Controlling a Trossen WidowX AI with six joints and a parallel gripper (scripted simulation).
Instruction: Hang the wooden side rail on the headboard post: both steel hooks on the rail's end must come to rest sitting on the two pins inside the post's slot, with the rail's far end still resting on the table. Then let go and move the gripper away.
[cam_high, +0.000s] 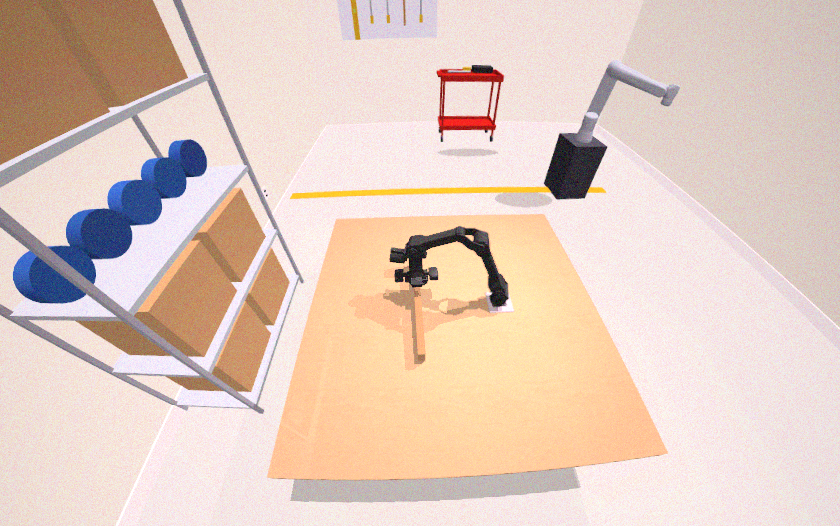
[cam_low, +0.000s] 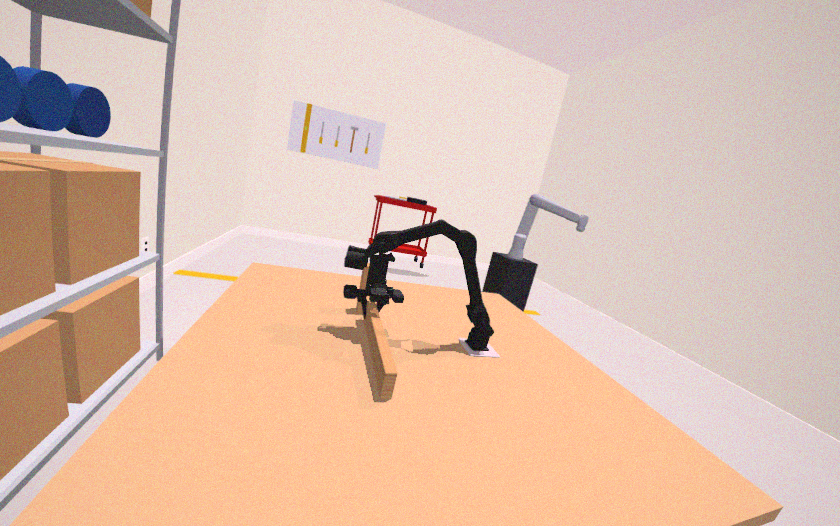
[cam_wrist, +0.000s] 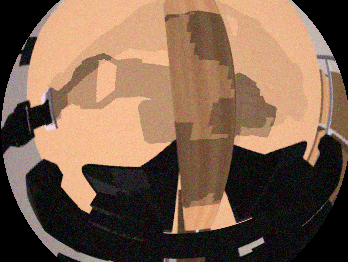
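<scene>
My gripper tip is 10 mm past the wooden headboard post, 150 mm to the left of it and 40 mm below it.
</scene>
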